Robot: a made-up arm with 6 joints. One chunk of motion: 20 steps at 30 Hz.
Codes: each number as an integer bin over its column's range. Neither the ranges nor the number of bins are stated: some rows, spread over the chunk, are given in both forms.
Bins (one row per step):
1: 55 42 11 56 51 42
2: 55 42 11 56 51 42
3: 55 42 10 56 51 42
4: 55 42 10 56 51 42
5: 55 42 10 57 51 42
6: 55 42 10 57 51 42
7: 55 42 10 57 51 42
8: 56 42 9 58 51 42
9: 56 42 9 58 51 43
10: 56 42 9 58 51 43
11: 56 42 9 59 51 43
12: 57 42 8 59 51 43
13: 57 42 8 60 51 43
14: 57 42 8 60 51 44
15: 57 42 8 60 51 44
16: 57 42 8 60 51 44
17: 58 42 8 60 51 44
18: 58 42 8 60 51 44
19: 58 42 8 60 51 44
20: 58 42 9 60 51 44
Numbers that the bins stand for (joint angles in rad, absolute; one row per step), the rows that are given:
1: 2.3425 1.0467 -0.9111 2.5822 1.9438 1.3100
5: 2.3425 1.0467 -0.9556 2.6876 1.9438 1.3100
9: 2.4422 1.0467 -1.0000 2.7930 1.9438 1.4348
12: 2.5419 1.0467 -1.0444 2.8984 1.9438 1.4348
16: 2.5419 1.0467 -1.0444 3.0038 1.9438 1.5595
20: 2.6416 1.0467 -1.0000 3.0038 1.9438 1.5595
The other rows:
2: 2.3425 1.0467 -0.9111 2.5822 1.9438 1.3100
3: 2.3425 1.0467 -0.9556 2.5822 1.9438 1.3100
4: 2.3425 1.0467 -0.9556 2.5822 1.9438 1.3100
6: 2.3425 1.0467 -0.9556 2.6876 1.9438 1.3100
7: 2.3425 1.0467 -0.9556 2.6876 1.9438 1.3100
8: 2.4422 1.0467 -1.0000 2.7930 1.9438 1.3100
10: 2.4422 1.0467 -1.0000 2.7930 1.9438 1.4348
11: 2.4422 1.0467 -1.0000 2.8984 1.9438 1.4348
13: 2.5419 1.0467 -1.0444 3.0038 1.9438 1.4348
14: 2.5419 1.0467 -1.0444 3.0038 1.9438 1.5595
15: 2.5419 1.0467 -1.0444 3.0038 1.9438 1.5595
17: 2.6416 1.0467 -1.0444 3.0038 1.9438 1.5595
18: 2.6416 1.0467 -1.0444 3.0038 1.9438 1.5595
19: 2.6416 1.0467 -1.0444 3.0038 1.9438 1.5595

